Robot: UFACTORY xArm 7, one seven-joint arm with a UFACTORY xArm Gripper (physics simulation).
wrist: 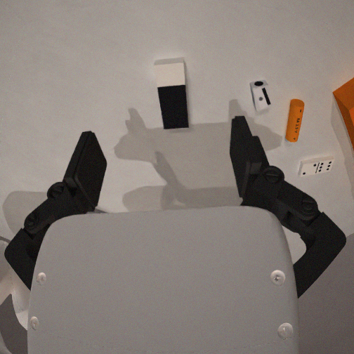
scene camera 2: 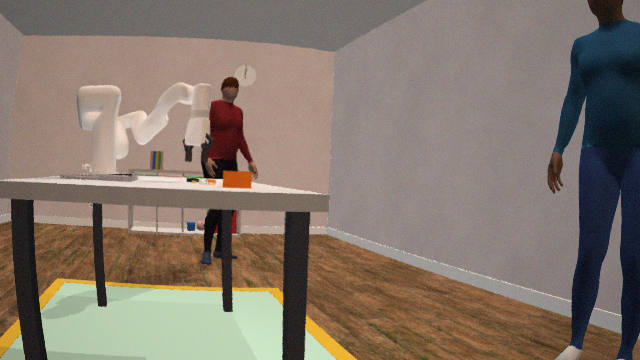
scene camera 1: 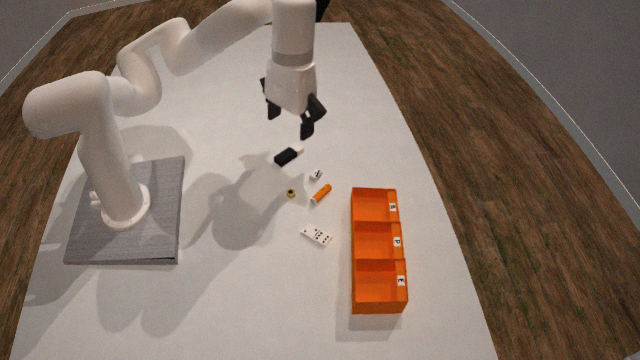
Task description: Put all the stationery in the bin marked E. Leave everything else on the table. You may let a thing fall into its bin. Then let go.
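A black and white eraser lies on the table. A small pale sharpener lies between the eraser and the orange battery. The bin marked E is the compartment nearest the bottom of scene camera 1's view; its inside shows no object. My gripper is open and empty, above the table. In the wrist view the eraser shows between and beyond the fingertips, and the sharpener is beyond the right finger.
An orange battery, a domino and a brass-coloured nut lie on the table. Bins B and P adjoin bin E in one orange block. A person in red stands behind the table.
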